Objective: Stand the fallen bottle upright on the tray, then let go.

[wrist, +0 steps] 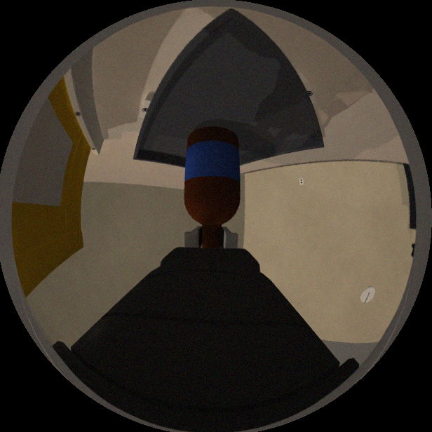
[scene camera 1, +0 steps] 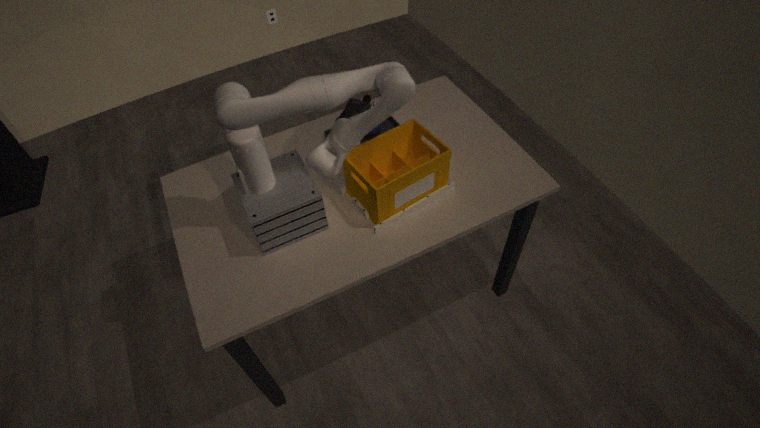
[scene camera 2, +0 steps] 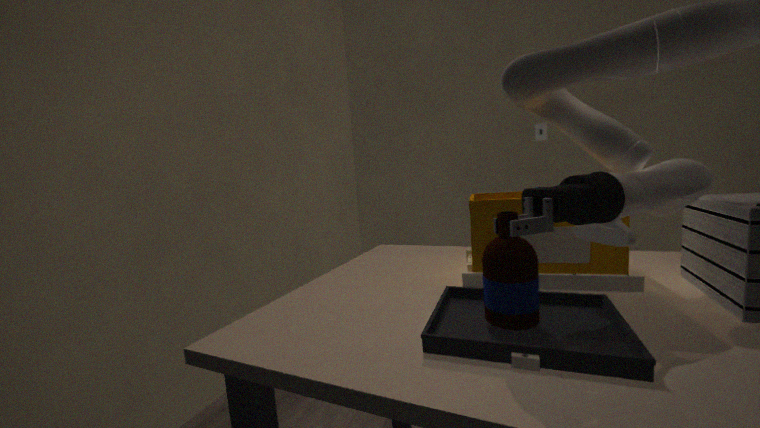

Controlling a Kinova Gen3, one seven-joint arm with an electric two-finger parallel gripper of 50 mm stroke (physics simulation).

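Places are measured from the arm's base along level axes (x left, y back, z up), in millimetres.
Pixels of known places: gripper, fingertip midpoint: (scene camera 1: 368, 100) (scene camera 2: 502, 227); arm's base at its link origin: (scene camera 1: 260, 183).
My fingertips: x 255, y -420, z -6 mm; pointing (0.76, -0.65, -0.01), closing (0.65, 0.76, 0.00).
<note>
Ahead of a thing's pixels: the offset from my fingertips to its top centre. "spot": to the spot under its first point.
The brown bottle {dx -8, dy +6, dz +20 mm} (scene camera 1: 374, 129) (scene camera 2: 511, 297) (wrist: 212, 162) with a blue label stands upright, neck up, within the outline of the dark tray {spot: dx +88, dy -27, dz -141 mm} (scene camera 2: 468, 349) (wrist: 225, 55). In scene camera 2 its base looks level with the tray floor, inside the rims; whether it bears fully on the floor I cannot tell. My gripper (scene camera 2: 506, 227) (wrist: 211, 233) is shut on the bottle's neck, just below the cap, and reaches in level from the side, with one finger on each side of the neck. In scene camera 1 the arm and the crate hide much of the bottle and tray.
A yellow crate {dx -299, dy +10, dz +21 mm} (scene camera 1: 382, 204) (scene camera 2: 481, 228) (wrist: 45, 225) with compartments stands beside the tray, on a low white base {spot: dx -201, dy +48, dz -138 mm} (scene camera 2: 553, 282). The arm is mounted on a grey ribbed block (scene camera 1: 289, 228) (scene camera 2: 717, 255). The table's edge (scene camera 2: 319, 390) runs near the tray.
</note>
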